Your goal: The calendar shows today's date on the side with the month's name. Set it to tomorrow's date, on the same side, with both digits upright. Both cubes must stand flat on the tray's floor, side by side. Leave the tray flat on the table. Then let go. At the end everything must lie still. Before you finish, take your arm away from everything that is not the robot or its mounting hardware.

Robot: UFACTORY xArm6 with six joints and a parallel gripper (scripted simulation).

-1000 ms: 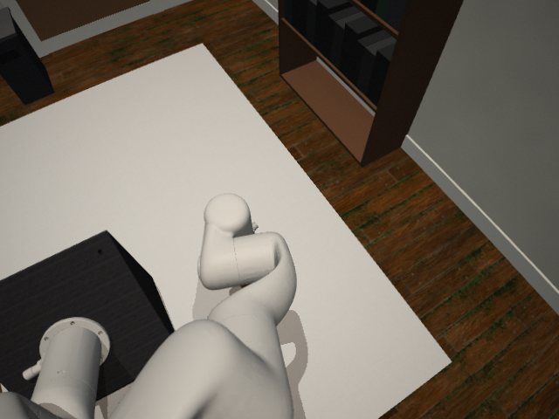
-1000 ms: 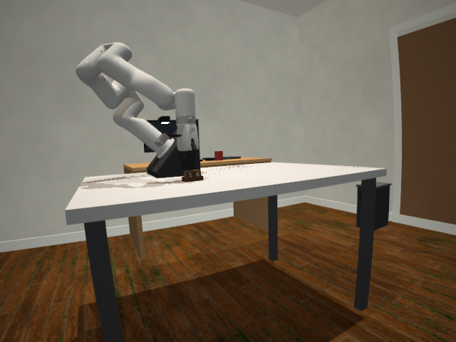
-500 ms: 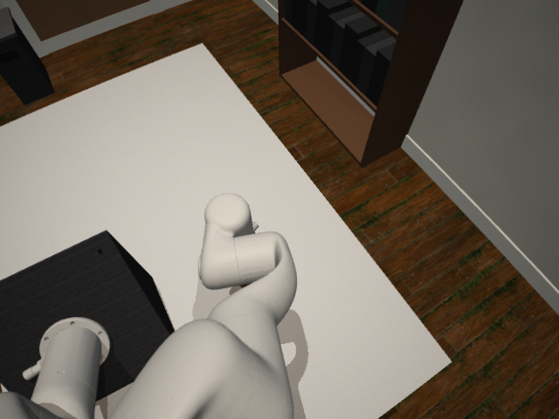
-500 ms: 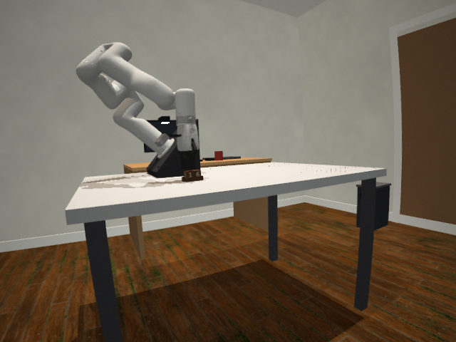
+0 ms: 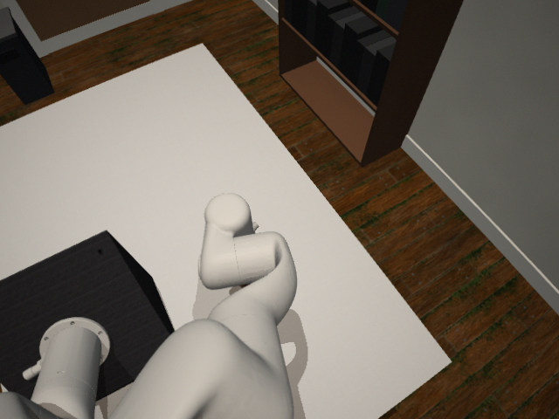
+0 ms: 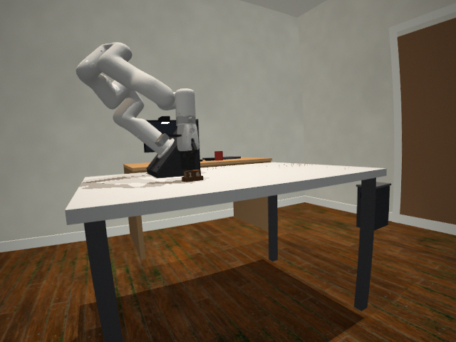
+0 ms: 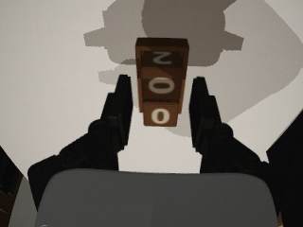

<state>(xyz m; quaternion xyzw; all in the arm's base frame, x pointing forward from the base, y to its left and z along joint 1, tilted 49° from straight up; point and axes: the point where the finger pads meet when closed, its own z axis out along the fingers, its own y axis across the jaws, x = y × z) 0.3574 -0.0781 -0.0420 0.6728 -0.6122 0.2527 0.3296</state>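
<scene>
My hand is 60 mm above the brown tray and 20 mm to the right of it.
</scene>
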